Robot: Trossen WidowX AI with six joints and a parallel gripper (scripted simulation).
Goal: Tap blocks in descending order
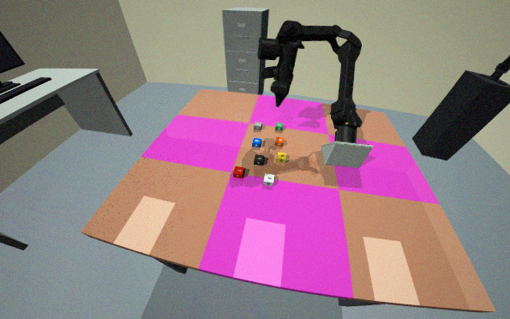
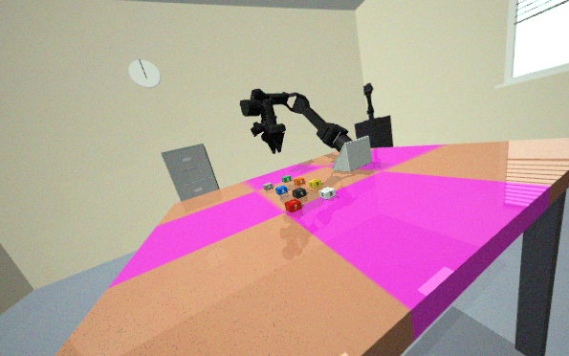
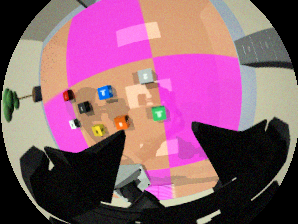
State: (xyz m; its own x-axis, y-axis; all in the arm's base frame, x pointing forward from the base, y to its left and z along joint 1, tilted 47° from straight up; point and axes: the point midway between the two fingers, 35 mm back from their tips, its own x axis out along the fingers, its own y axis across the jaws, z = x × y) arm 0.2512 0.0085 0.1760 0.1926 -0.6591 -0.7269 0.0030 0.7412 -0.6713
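Now: the blue block 13 cm to the left of my gripper tip, 12 cm below it and 5 cm ahead of it. From my gripper tip the other things lie so: green block 12 cm below, 2 cm behind, 1 cm to the right; then orange block 12 cm below, 10 cm to the left, 3 cm behind; then grey block 12 cm below, 8 cm ahead, 2 cm to the left.
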